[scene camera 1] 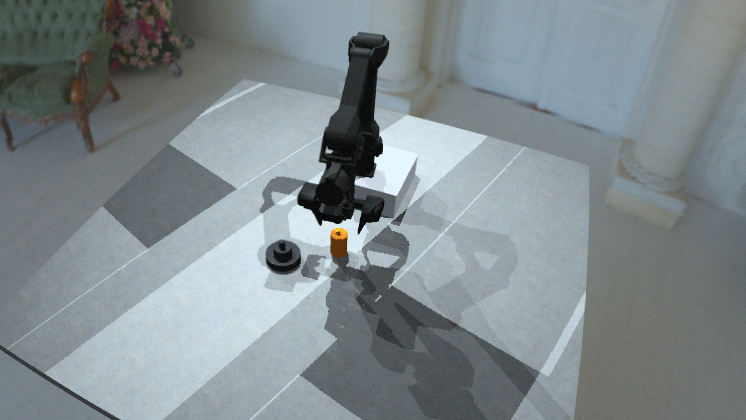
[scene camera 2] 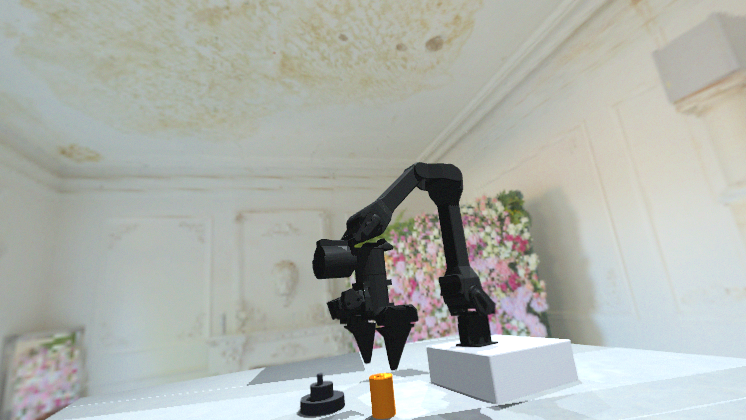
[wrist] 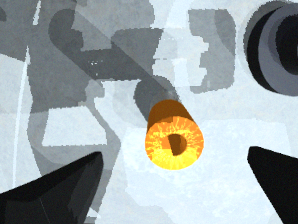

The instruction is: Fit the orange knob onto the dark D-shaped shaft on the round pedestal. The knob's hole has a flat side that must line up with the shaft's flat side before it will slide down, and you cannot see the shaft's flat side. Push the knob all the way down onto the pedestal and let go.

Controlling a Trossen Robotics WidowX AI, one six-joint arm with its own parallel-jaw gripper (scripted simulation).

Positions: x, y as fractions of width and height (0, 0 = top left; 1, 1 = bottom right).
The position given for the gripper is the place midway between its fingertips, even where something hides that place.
Observation:
The gripper (scene camera 2: 0.51, 0.87) is open, holding nothing. Also in view: an orange knob (wrist: 0.58, 0.63) and a dark round pedestal (scene camera 1: 0.38, 0.61).
The gripper also shows in the wrist view (wrist: 0.59, 0.70).

